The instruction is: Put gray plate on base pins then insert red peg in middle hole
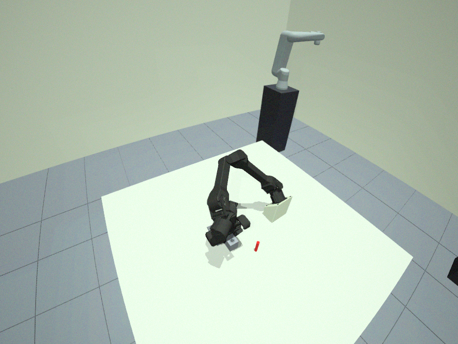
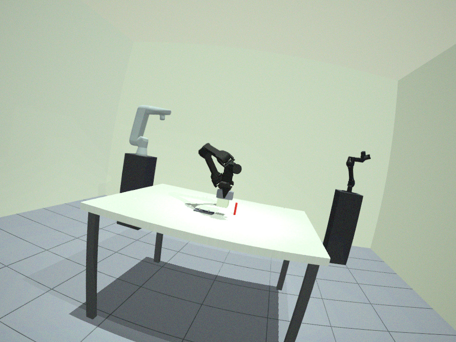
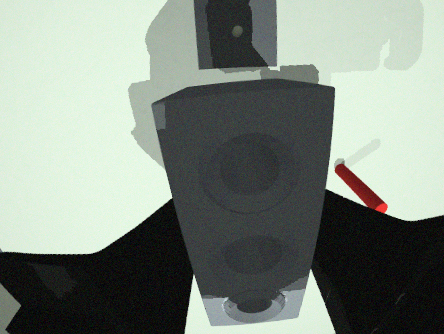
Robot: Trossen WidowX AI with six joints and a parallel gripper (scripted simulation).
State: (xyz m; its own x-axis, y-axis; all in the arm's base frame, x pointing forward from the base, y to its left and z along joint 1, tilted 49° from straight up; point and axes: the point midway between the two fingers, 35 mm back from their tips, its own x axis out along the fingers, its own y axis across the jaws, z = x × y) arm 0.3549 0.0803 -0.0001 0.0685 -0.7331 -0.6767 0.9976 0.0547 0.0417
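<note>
Now: gripper tip 13 cm past the red peg, 8 cm above it and 6 cm to the right of it. From my gripper tip the other things lie so: gray plate (3 cm above).
</note>
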